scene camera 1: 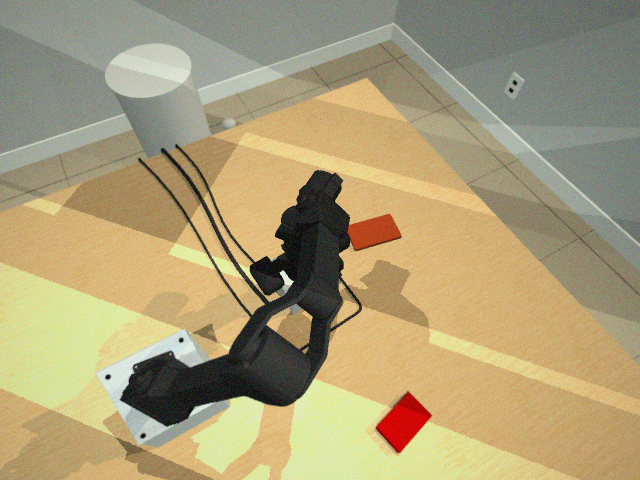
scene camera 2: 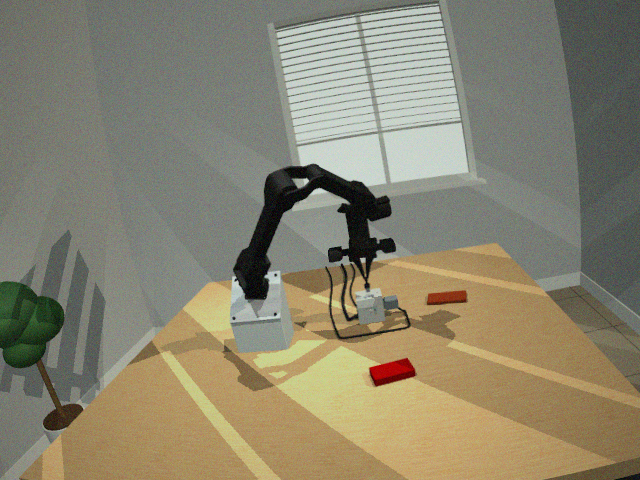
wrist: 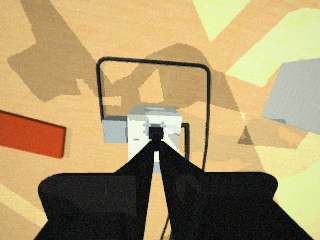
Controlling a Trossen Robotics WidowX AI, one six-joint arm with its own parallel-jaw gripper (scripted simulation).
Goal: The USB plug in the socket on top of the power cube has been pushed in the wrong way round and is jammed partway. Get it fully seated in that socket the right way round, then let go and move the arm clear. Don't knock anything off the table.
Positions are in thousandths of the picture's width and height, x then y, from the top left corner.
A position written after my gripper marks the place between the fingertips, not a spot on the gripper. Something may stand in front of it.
my gripper: scene camera 1 473,574; scene camera 2 573,580; wrist 489,606
red block: scene camera 1 634,876; scene camera 2 618,774; not seen in the wrist view (out of frame)
